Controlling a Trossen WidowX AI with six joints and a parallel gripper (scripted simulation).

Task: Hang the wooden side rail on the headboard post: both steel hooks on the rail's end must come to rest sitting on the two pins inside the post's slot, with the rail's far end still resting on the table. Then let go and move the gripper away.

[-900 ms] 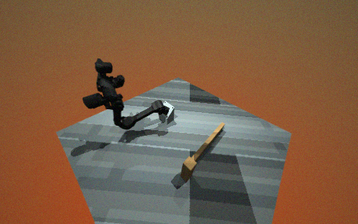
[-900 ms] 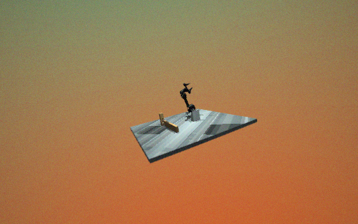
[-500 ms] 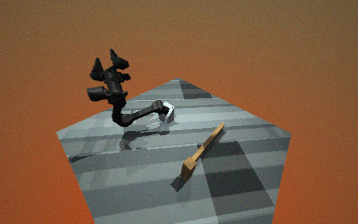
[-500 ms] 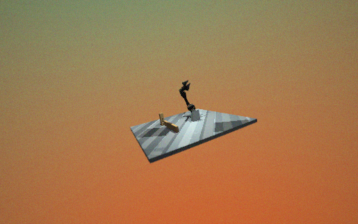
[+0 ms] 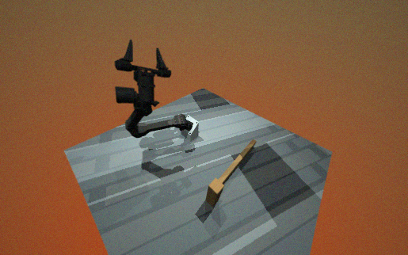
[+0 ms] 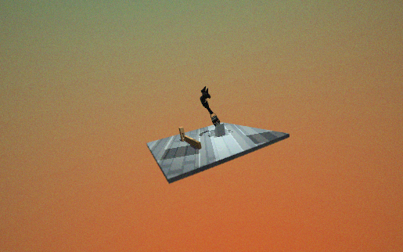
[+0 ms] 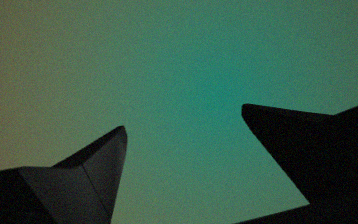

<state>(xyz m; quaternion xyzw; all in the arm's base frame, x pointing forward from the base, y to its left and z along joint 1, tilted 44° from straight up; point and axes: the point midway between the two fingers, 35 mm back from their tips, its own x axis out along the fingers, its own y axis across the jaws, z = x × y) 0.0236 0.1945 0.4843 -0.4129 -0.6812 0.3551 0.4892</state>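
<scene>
The headboard post lies 43 cm ahead of my gripper tip, 7 cm to the right of it and 53 cm below it.
</scene>
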